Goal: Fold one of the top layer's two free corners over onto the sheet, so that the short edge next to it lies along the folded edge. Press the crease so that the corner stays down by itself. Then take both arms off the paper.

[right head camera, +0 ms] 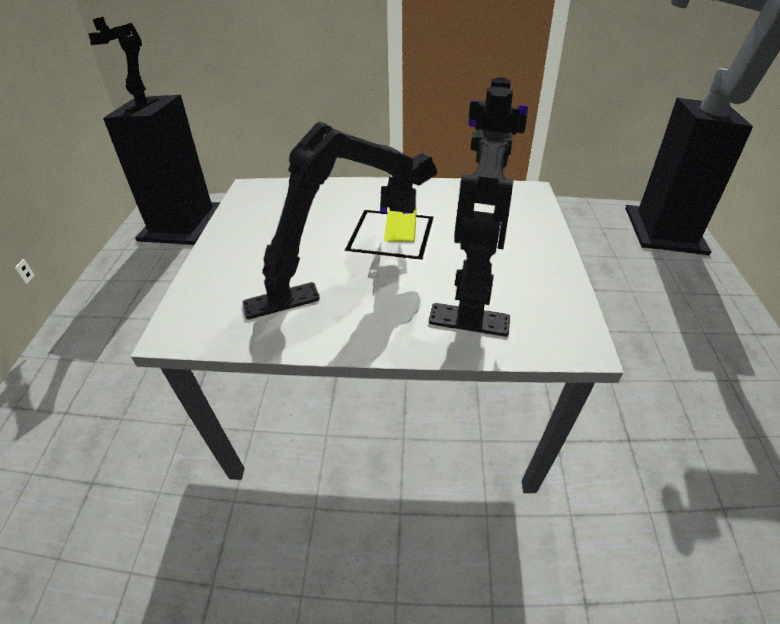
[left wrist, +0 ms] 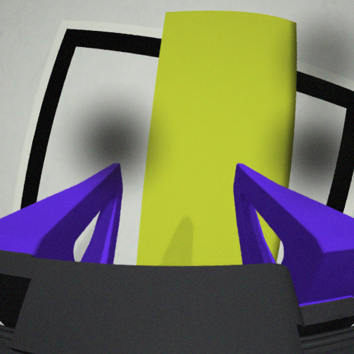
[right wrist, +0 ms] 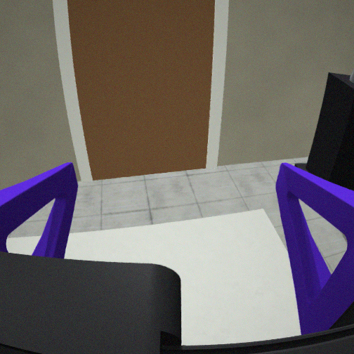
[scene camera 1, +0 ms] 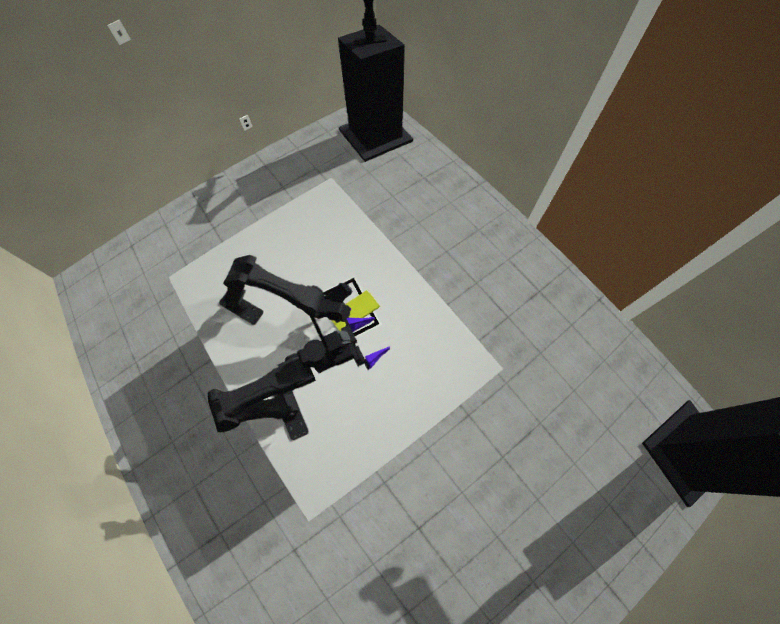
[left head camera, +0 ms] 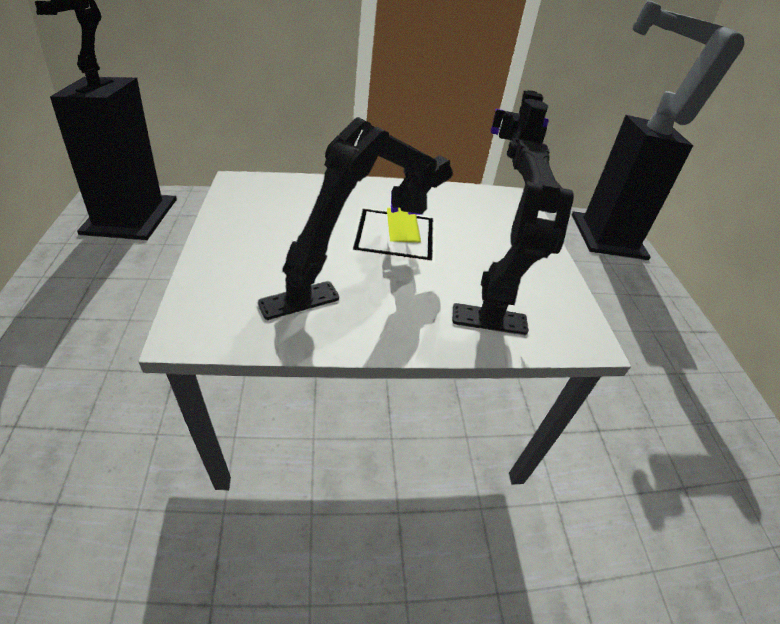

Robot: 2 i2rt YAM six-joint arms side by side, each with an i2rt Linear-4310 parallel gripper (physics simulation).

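The yellow sheet lies as a narrow strip across the black rectangle outline. In the left wrist view its far end has two square corners, its right long edge looks rounded and shaded, and its near end is hidden behind the gripper body. My left gripper points down over the sheet, partly open, with nothing between its fingers; I cannot tell whether the fingertips touch the paper. My right gripper is wide open and empty, raised away from the sheet.
Both arms stand on the white table. The right arm's raised gripper overlaps the outline's corner in the scene camera. Black pedestals carrying other arms stand on the floor. A brown door is behind the table.
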